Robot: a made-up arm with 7 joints.
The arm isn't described. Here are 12 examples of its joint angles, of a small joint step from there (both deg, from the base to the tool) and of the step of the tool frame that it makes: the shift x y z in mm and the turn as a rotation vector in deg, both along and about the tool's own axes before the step.
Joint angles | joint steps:
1: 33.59 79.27 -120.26 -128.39 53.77 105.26 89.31 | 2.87 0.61 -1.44 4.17 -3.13 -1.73 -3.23
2: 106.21 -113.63 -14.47 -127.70 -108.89 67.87 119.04 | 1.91 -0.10 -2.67 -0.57 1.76 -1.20 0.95
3: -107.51 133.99 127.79 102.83 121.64 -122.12 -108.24 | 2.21 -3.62 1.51 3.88 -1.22 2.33 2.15
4: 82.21 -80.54 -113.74 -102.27 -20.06 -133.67 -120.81 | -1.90 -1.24 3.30 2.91 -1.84 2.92 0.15
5: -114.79 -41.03 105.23 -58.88 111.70 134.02 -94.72 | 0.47 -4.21 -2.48 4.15 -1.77 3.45 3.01
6: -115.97 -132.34 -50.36 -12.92 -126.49 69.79 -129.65 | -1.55 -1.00 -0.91 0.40 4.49 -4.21 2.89
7: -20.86 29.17 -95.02 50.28 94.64 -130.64 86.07 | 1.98 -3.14 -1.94 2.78 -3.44 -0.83 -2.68
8: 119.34 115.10 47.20 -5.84 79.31 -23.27 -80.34 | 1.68 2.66 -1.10 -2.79 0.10 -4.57 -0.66
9: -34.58 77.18 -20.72 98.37 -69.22 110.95 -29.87 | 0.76 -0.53 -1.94 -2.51 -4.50 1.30 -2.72
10: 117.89 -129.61 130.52 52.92 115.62 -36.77 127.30 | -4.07 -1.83 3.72 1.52 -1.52 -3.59 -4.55
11: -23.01 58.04 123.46 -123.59 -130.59 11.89 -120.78 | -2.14 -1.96 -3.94 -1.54 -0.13 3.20 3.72
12: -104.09 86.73 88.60 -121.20 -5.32 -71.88 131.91 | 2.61 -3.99 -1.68 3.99 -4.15 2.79 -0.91
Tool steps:
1: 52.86 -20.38 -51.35 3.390 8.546 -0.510
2: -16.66 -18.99 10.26 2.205 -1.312 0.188
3: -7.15 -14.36 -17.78 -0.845 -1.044 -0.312
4: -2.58 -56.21 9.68 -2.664 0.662 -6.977
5: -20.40 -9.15 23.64 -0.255 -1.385 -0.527
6: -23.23 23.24 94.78 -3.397 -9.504 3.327
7: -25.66 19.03 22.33 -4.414 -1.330 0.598
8: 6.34 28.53 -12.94 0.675 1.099 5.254
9: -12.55 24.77 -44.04 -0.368 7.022 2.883
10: 16.21 14.96 10.24 -2.707 1.237 -1.769
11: -17.59 -32.71 0.18 5.576 -1.689 -3.001
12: -6.49 47.69 37.22 -0.605 -0.623 4.911
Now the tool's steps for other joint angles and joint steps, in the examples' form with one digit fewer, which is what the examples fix.
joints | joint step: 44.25 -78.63 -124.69 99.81 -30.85 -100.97 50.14 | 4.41 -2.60 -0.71 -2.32 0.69 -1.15 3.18
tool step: -58.2 4.9 36.3 1.76 -4.29 1.70
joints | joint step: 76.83 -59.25 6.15 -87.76 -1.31 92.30 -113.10 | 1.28 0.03 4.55 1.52 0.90 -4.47 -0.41
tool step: -9.3 39.7 26.5 1.95 -0.09 5.30
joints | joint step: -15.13 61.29 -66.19 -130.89 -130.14 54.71 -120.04 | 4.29 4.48 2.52 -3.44 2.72 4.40 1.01
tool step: 32.7 -50.7 -39.1 -2.40 3.58 -6.97
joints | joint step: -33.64 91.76 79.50 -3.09 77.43 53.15 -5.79 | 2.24 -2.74 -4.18 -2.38 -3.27 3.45 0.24
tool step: -6.3 -7.4 29.6 -4.35 -4.03 -3.93
